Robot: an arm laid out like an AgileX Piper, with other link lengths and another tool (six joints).
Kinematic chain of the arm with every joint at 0, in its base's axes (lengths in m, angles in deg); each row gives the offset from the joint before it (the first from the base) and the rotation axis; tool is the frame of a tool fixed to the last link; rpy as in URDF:
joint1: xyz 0 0 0.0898 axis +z
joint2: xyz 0 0 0 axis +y
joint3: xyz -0.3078 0 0.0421 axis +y
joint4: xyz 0.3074 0 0.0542 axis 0.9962 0 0.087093
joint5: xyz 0 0 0 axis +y
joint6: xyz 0.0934 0 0.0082 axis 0.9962 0 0.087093
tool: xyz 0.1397 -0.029 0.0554 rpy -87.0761 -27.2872 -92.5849
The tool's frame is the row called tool.
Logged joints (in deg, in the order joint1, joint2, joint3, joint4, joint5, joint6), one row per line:
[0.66, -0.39, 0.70, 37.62, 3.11, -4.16]
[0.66, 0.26, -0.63, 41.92, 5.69, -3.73]
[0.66, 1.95, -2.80, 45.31, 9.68, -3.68]
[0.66, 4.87, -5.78, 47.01, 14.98, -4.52]
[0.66, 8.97, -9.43, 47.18, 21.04, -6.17]
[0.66, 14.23, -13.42, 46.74, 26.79, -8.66]
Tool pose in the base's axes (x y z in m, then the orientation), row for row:
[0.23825, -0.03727, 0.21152, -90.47, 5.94, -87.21]
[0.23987, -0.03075, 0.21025, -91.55, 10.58, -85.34]
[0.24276, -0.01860, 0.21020, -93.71, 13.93, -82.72]
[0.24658, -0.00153, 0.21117, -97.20, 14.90, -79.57]
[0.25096, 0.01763, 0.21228, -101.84, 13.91, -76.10]
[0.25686, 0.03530, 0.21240, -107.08, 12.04, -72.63]
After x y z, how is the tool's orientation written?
As angles about the fixed x, y, z axes (roll, pitch, yaw), in degrees.
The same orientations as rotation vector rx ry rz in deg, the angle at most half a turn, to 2 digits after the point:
[-66.65, 70.36, -62.57]
[-65.09, 71.84, -57.12]
[-65.79, 72.79, -51.44]
[-69.60, 72.99, -46.45]
[-75.89, 72.54, -42.26]
[-83.24, 71.78, -38.64]

